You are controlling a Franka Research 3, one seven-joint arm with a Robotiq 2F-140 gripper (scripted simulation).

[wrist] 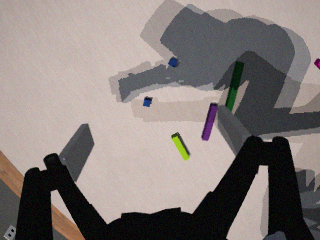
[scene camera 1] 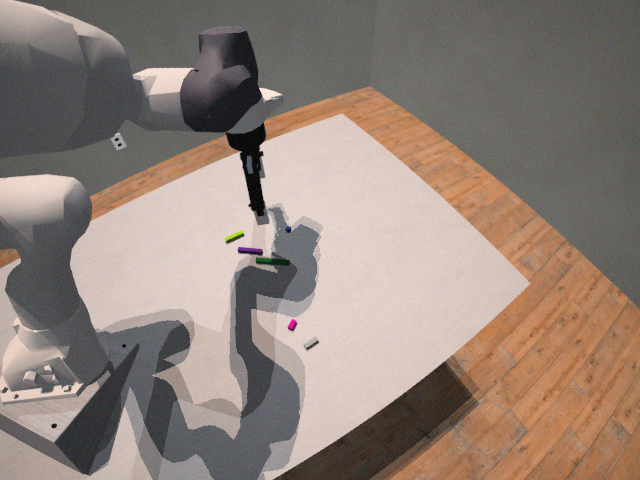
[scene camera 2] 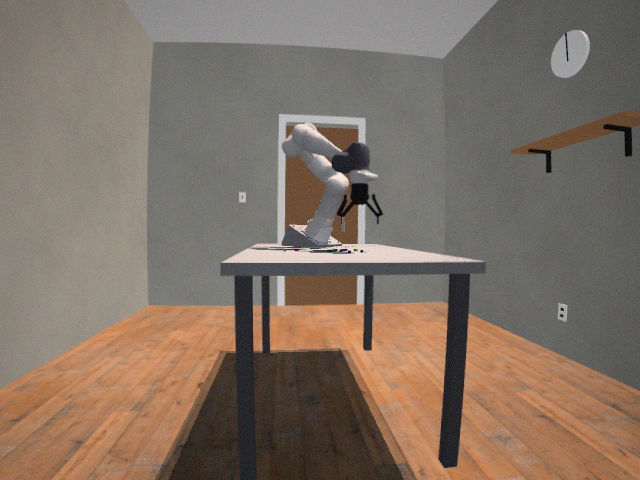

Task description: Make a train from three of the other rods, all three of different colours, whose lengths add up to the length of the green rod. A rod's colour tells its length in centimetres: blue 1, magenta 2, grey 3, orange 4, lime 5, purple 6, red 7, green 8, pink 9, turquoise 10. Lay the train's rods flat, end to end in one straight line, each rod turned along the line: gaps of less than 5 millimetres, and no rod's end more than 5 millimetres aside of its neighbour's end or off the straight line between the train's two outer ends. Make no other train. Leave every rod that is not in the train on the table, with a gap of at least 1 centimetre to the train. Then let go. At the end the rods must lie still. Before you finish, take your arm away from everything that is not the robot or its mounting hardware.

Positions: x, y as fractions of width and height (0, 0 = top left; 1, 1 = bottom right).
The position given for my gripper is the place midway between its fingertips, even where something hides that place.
Labels:
my gripper: wrist 0.48, 0.52; scene camera 1 0.41, 0.41; scene camera 2 0.56, 0.48

